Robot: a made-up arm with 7 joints.
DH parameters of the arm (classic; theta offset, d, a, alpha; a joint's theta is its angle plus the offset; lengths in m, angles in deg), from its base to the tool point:
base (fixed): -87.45 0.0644 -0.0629 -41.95
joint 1: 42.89 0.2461 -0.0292 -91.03
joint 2: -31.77 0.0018 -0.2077 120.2
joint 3: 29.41 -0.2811 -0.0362 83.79
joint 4: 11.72 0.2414 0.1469 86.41
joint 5: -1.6 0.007 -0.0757 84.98
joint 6: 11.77 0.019 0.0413 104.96
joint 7: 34.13 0 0.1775 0
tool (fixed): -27.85 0.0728 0 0
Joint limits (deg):
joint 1: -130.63..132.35
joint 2: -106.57..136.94
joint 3: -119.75..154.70
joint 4: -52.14..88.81
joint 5: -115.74..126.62
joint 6: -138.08..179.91
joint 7: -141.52..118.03
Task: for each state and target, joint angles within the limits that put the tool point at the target. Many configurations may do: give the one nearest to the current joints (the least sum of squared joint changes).
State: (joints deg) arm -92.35 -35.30 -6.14 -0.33 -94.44 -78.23 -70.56
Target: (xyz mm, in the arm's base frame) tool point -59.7 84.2 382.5
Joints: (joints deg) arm -85.70 -34.53 -23.29 -11.65 -87.34 -91.86 -75.26
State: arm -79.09 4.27 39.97 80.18 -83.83 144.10 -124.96
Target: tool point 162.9 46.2 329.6
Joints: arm -74.65 13.52 46.75 62.96 -82.63 142.98 -135.43
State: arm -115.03 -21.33 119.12 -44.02 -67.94 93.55 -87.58
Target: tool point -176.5 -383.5 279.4
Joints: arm -130.63 -9.58 85.50 -52.14 -74.95 86.69 -68.40
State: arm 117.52 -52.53 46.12 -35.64 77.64 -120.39 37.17
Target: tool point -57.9 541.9 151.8
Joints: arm 94.75 -50.67 55.90 -52.14 85.87 -132.80 48.08
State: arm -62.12 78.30 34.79 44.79 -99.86 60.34 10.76
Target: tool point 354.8 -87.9 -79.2
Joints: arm -89.58 80.20 73.01 38.40 -100.03 78.80 -7.79
